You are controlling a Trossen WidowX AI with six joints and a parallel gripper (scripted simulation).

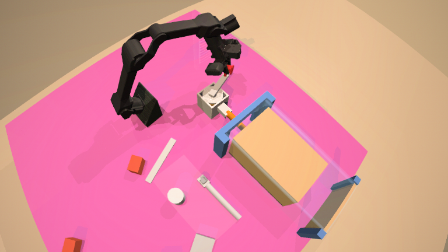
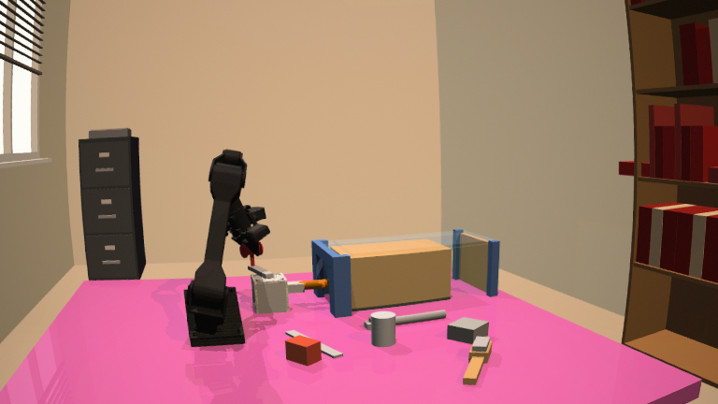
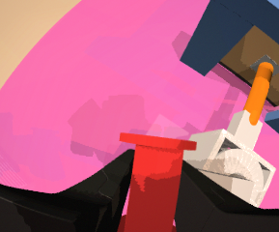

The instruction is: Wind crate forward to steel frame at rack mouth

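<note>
Right now the winch handle is 40 mm to the right of my gripper tip and 30 mm below it. Round my gripper tip: blue steel frame (180 mm ahead, 90 mm to the right, 30 mm below); winch (110 mm to the right, 100 mm below, 10 mm ahead); red knob (10 mm to the right, 10 mm behind).
</note>
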